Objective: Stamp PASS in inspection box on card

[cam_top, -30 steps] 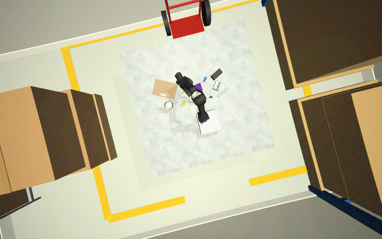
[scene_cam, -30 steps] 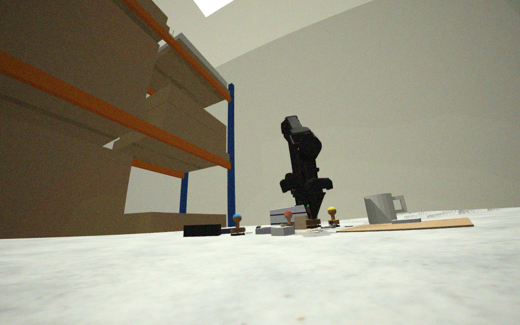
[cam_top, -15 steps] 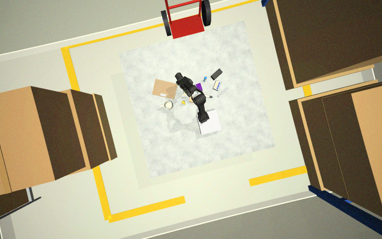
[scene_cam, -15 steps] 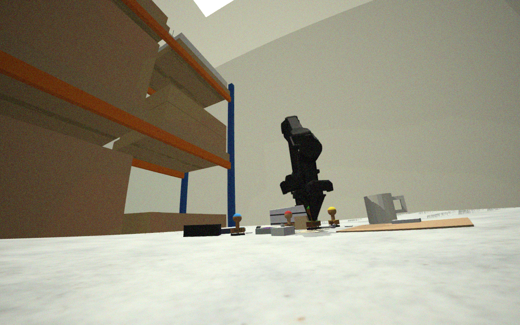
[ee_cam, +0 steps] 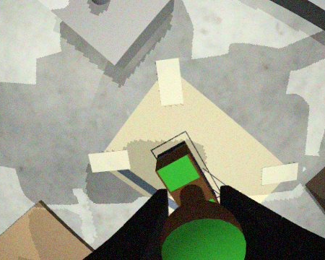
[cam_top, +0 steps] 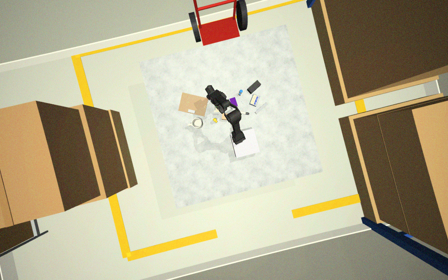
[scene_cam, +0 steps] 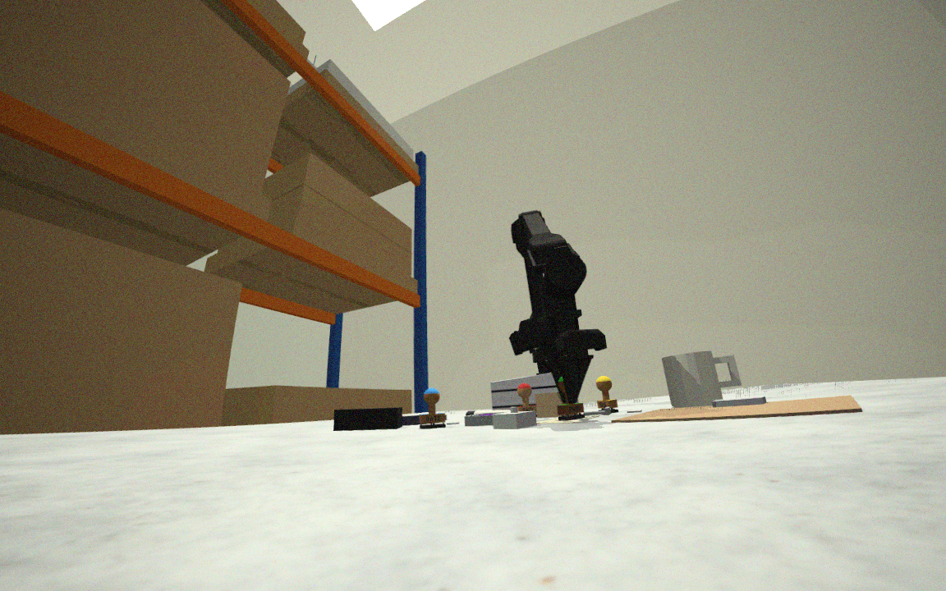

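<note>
Right now the green-knobbed stamp is right at my gripper tip. From my gripper tip the other things lie so: tan box: 110 mm behind, 30 mm to the right; cream card: 30 mm below; yellow-knobbed stamp: 110 mm behind, 70 mm to the left, 10 mm below.
</note>
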